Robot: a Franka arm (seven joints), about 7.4 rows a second.
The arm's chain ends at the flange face. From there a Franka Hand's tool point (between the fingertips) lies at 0.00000 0.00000 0.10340 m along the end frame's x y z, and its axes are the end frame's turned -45 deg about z.
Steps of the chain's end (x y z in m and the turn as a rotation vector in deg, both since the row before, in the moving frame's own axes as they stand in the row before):
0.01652, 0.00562, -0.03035, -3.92, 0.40, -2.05
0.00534, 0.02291, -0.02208, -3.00, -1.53, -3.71
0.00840, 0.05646, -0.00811, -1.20, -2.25, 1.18
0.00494, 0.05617, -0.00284, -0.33, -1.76, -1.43
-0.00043, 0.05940, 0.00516, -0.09, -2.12, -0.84
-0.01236, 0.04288, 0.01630, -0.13, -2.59, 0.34
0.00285, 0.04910, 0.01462, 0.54, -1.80, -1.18
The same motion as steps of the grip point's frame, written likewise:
0.00332, 0.02124, -0.03059, -3.05, -2.49, -2.05
-0.01814, 0.02204, -0.02226, -1.04, -3.20, -3.71
-0.03837, 0.04448, -0.00821, 0.74, -2.44, 1.18
-0.03891, 0.04142, -0.00289, 1.01, -1.48, -1.43
-0.04514, 0.03913, 0.00509, 1.44, -1.56, -0.84
-0.04252, 0.01843, 0.01619, 1.74, -1.92, 0.34
-0.03434, 0.03377, 0.01456, 1.65, -0.89, -1.18

